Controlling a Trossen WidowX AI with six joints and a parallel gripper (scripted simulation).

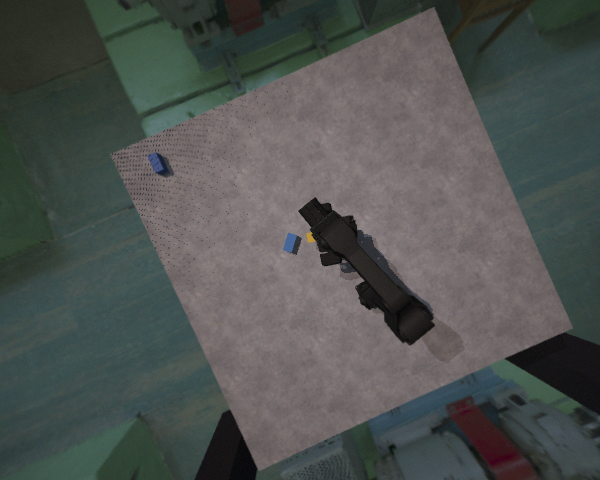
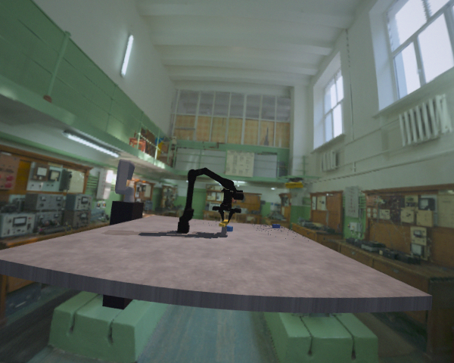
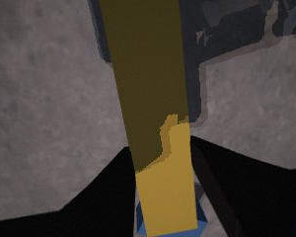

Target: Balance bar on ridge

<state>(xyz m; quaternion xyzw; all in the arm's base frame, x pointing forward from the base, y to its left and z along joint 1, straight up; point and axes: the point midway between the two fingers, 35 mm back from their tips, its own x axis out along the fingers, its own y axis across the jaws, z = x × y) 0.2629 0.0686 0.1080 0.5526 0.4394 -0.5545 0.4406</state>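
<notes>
My gripper tip is 10 mm past the yellow bar and 30 mm to the left of it.
</notes>
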